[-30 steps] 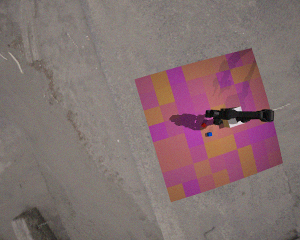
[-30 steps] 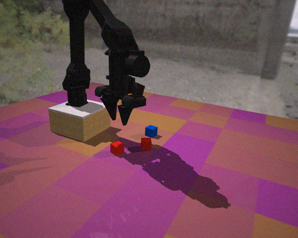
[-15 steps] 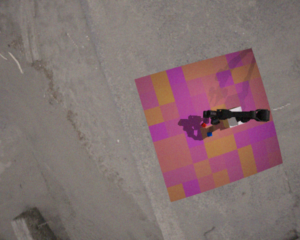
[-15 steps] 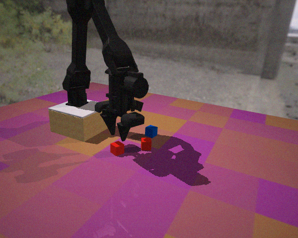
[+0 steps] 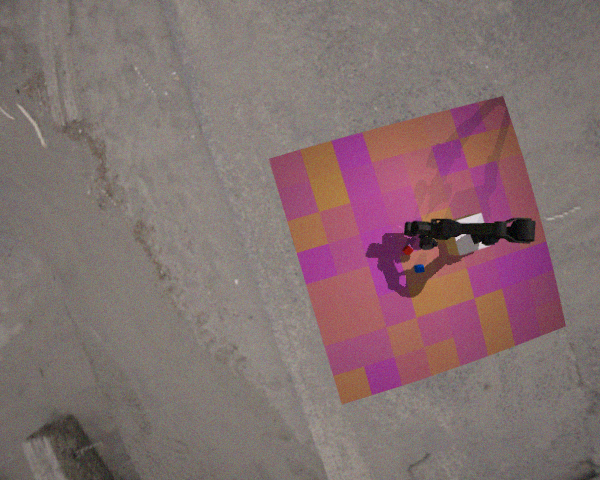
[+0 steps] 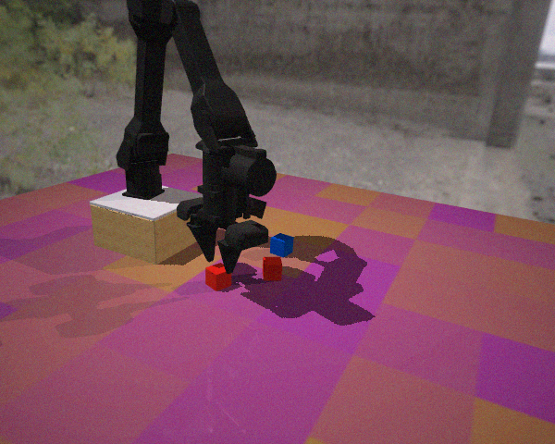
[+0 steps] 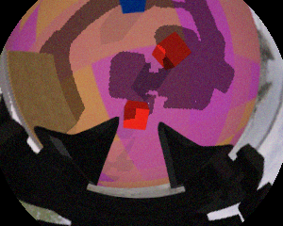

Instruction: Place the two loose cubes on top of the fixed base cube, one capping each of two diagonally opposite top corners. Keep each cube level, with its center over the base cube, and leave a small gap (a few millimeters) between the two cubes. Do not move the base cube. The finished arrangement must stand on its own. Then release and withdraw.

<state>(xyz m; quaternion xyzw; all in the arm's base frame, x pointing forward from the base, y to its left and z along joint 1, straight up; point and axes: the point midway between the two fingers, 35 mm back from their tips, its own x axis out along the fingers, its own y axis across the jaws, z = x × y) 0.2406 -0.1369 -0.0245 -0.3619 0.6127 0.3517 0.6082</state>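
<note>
My gripper tip is now 6 cm short of the blue cube, 18 cm to the right of it and 2 cm above it.
</note>
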